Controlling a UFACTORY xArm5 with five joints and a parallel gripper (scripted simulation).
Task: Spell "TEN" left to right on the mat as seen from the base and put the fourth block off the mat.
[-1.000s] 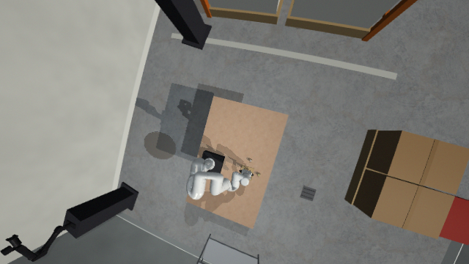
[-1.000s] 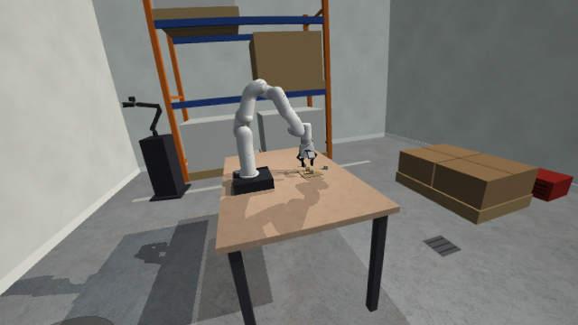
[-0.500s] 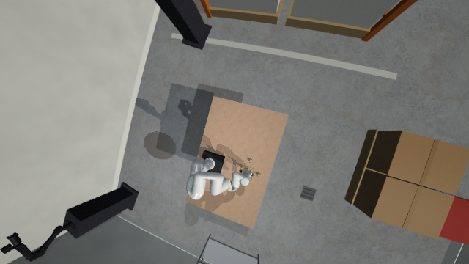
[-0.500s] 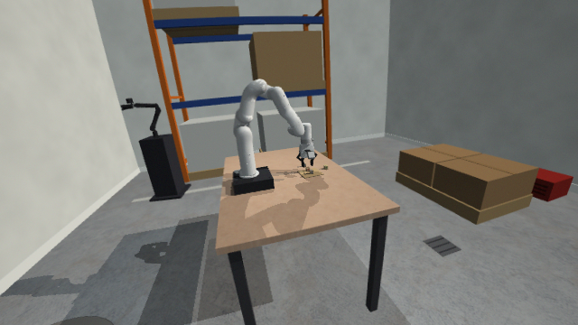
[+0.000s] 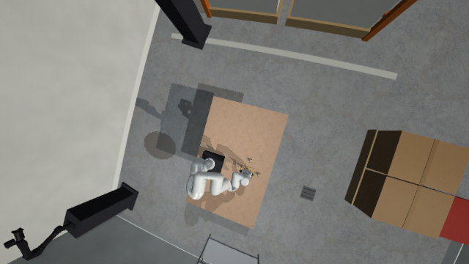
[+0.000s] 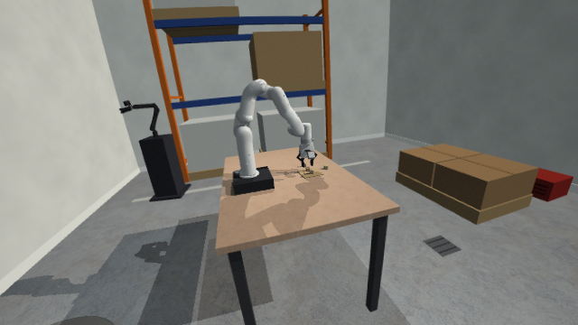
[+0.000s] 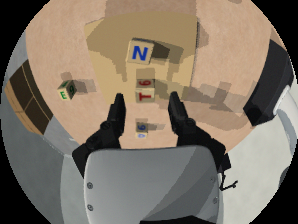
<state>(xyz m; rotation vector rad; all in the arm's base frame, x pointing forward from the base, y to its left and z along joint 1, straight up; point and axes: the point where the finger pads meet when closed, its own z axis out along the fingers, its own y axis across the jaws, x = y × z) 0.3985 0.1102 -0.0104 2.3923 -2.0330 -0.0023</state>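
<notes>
Now: hand 10 mm short of the tan mat, 40 mm to the left of it and 50 mm above it.
</notes>
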